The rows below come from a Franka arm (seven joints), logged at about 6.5 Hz.
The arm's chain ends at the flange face. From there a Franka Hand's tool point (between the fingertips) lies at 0.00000 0.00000 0.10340 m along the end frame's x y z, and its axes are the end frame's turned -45 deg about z.
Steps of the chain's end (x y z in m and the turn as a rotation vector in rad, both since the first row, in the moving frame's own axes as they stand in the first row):
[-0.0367 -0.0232 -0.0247 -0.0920 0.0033 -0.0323]
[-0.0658 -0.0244 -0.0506 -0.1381 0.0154 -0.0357]
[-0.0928 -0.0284 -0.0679 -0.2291 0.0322 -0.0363]
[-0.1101 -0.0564 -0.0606 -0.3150 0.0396 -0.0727]
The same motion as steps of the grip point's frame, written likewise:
[-0.0159 -0.0353 -0.0251 -0.0674 -0.0627 -0.0323]
[-0.0380 -0.0524 -0.0516 -0.1085 -0.0868 -0.0357]
[-0.0595 -0.0665 -0.0707 -0.1848 -0.1392 -0.0363]
[-0.0568 -0.0915 -0.0658 -0.2507 -0.1947 -0.0727]

